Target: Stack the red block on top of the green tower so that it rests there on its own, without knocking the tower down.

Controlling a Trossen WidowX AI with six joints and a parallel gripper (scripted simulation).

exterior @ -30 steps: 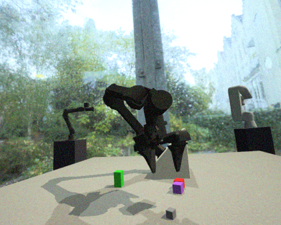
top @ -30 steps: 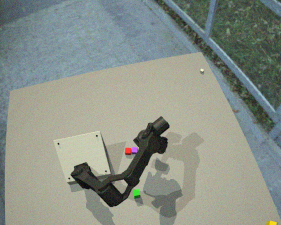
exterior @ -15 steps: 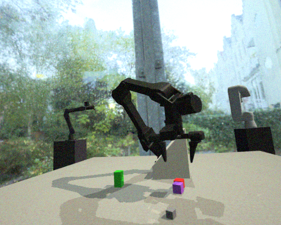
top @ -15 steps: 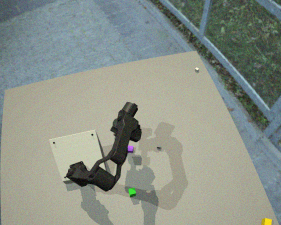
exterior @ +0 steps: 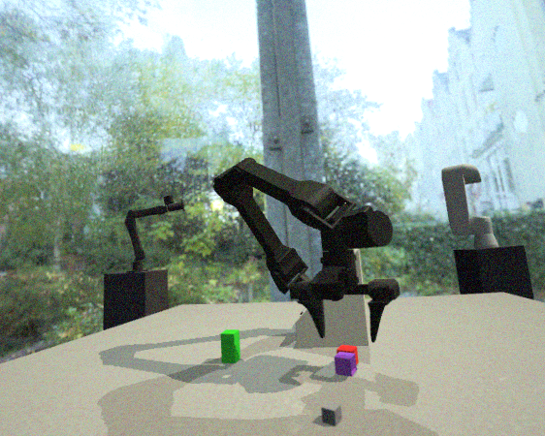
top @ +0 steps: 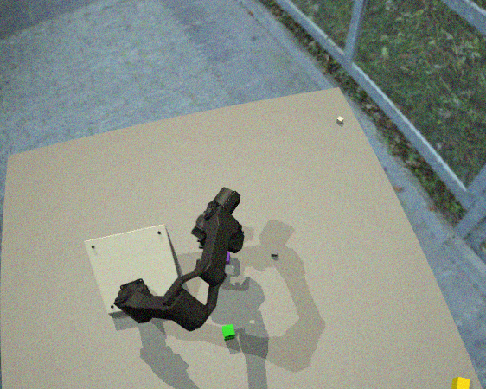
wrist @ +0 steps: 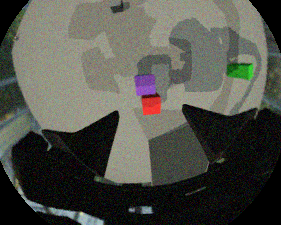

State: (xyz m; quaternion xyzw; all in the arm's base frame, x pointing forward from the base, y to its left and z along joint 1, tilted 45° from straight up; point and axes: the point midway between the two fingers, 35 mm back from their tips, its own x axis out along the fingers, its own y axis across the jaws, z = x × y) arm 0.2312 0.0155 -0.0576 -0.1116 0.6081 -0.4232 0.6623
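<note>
My gripper tip is now 3 cm above the red block. Round my gripper tip: small grey cube (17 cm ahead, 4 cm to the right, 3 cm below); purple block (3 cm below, 3 cm ahead, 1 cm to the right); cream cube (59 cm ahead, 35 cm to the left, 3 cm below).
</note>
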